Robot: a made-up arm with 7 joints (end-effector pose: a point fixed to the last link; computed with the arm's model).
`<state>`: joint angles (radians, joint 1 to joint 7).
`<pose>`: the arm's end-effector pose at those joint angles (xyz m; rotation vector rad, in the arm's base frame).
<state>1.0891 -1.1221 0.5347 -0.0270 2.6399 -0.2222 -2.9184</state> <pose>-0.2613 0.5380 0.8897 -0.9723 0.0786 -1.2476</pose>
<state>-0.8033 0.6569 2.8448 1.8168 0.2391 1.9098 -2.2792</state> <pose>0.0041 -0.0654 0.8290 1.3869 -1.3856 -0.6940</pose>
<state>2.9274 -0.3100 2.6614 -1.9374 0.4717 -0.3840 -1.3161</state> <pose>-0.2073 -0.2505 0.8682 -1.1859 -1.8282 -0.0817</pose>
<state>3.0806 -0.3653 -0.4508 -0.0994 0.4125 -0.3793 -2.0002</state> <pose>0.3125 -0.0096 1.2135 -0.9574 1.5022 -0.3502</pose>
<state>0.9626 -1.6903 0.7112 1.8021 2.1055 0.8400 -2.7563</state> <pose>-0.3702 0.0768 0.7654 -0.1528 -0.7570 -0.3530</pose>
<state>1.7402 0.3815 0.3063 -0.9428 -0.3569 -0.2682 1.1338</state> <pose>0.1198 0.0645 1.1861 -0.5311 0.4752 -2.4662</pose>
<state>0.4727 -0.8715 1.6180 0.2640 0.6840 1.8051 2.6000</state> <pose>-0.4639 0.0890 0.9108 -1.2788 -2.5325 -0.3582</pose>
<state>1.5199 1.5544 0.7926 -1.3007 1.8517 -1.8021 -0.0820</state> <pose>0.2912 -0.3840 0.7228 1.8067 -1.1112 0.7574</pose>
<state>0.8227 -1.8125 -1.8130 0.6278 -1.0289 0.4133 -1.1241</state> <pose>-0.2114 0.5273 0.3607 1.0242 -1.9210 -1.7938</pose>
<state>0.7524 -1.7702 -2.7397 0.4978 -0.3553 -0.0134 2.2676</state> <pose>-0.3933 0.4571 0.3576 -2.4343 -0.7878 -0.9150</pose>
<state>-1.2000 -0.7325 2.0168 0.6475 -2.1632 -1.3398 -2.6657</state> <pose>-0.0680 -0.4794 0.9110 1.4299 2.3511 0.4573</pose>
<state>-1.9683 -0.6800 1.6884 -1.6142 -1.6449 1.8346 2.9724</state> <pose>-0.2390 -0.1718 0.9138 -0.2558 0.0068 -2.4815</pose>
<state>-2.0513 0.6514 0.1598 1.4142 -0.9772 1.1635 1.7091</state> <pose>-0.2463 0.3718 0.6495 2.0233 0.0411 -0.3601</pose>
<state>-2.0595 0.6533 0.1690 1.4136 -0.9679 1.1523 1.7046</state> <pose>-0.2460 0.3725 0.6480 2.0353 0.0275 -0.3480</pose>
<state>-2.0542 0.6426 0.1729 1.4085 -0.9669 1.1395 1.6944</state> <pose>-0.2425 0.3761 0.6542 2.0547 0.0074 -0.3644</pose>
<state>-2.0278 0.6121 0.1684 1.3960 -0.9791 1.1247 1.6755</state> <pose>-0.2337 0.3838 0.6727 2.0844 -0.0220 -0.4263</pose>
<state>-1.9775 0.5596 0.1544 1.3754 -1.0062 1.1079 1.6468</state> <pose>-0.2179 0.3941 0.7052 2.1230 -0.0610 -0.5390</pose>
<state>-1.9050 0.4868 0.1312 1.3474 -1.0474 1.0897 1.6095</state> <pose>-0.1943 0.4033 0.7510 2.1659 -0.1044 -0.6977</pose>
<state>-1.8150 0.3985 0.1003 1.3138 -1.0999 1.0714 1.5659</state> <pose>-0.1641 0.4062 0.8069 2.2079 -0.1439 -0.8890</pose>
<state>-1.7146 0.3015 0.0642 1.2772 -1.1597 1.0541 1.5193</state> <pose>-0.1310 0.3986 0.8675 2.2456 -0.1705 -1.0936</pose>
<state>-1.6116 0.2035 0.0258 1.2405 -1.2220 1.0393 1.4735</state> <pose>-0.1001 0.3796 0.9265 2.2782 -0.1776 -1.2902</pose>
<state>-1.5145 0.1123 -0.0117 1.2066 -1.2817 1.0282 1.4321</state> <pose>-0.0764 0.3524 0.9783 2.3065 -0.1642 -1.4597</pose>
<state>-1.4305 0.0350 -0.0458 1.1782 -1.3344 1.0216 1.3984</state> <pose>-0.0618 0.3230 1.0188 2.3307 -0.1356 -1.5897</pose>
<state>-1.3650 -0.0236 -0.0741 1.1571 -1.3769 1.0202 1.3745</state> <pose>-0.0553 0.2975 1.0470 2.3496 -0.1005 -1.6766</pose>
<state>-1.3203 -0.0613 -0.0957 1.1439 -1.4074 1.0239 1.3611</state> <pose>-0.0538 0.2797 1.0638 2.3618 -0.0672 -1.7239</pose>
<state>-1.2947 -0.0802 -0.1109 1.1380 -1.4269 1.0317 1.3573</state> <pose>-0.0548 0.2703 1.0717 2.3669 -0.0398 -1.7410</pose>
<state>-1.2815 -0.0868 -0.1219 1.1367 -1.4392 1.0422 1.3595</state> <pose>-0.0566 0.2666 1.0742 2.3666 -0.0174 -1.7406</pose>
